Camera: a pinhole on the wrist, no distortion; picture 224 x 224 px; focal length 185.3 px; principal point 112.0 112.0 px. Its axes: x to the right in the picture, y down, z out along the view. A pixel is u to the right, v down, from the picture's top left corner.
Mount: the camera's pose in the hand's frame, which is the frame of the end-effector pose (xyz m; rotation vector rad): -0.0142 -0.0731 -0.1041 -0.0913 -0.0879 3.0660
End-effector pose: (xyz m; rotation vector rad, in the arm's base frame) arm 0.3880 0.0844 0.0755 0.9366 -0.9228 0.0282
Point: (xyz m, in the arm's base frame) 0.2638 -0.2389 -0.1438
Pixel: 143 217
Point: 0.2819 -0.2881 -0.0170
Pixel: 89 179
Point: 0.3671 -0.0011 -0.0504
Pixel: 164 175
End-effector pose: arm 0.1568 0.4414 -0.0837 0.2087 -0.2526 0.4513
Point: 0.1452 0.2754 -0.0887
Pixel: 174 191
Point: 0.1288 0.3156 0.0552
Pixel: 115 105
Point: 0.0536 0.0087 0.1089
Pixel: 176 205
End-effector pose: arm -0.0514 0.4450 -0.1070 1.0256 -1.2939 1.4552
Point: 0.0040 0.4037 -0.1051
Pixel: 105 75
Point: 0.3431 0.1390 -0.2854
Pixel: 217 221
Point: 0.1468 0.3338 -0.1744
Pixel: 187 190
